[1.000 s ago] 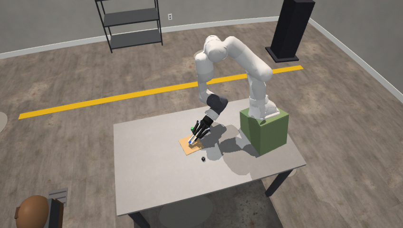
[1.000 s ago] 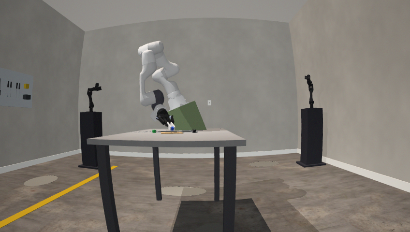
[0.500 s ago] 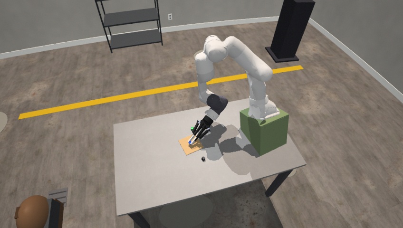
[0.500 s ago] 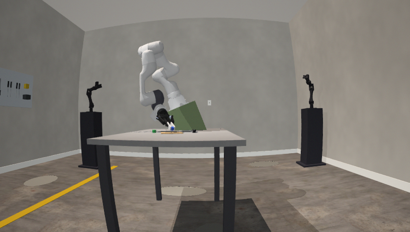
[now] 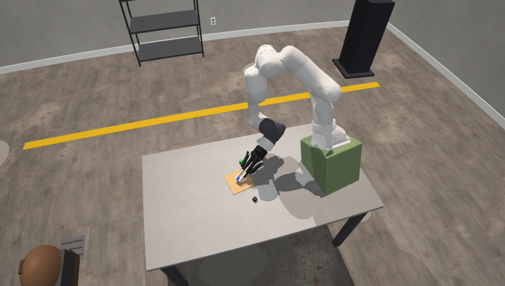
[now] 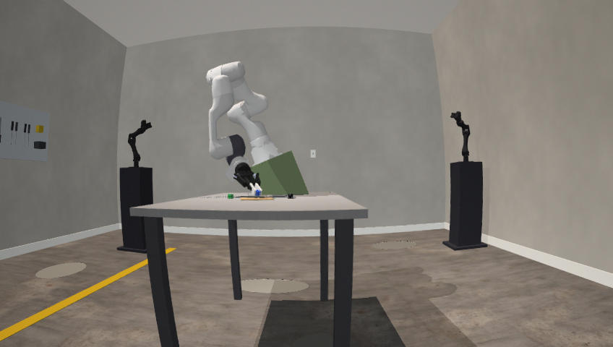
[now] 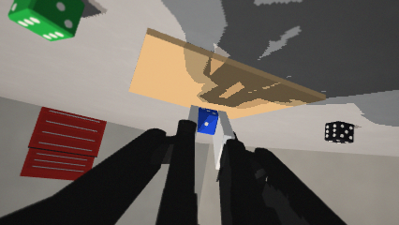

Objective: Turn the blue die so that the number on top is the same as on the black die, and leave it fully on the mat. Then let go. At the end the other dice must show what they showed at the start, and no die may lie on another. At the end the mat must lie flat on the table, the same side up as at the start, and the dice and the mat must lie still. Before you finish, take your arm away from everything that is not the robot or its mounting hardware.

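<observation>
Right now the mat is 40 mm below my hand, 20 mm ahead of it and 10 mm to the left of it. Round my hand: green die (120 mm to the right, 30 mm below, 20 mm behind); black die (150 mm to the left, 50 mm behind, 30 mm below); blue die (20 mm ahead, 10 mm to the left, 10 mm below).
</observation>
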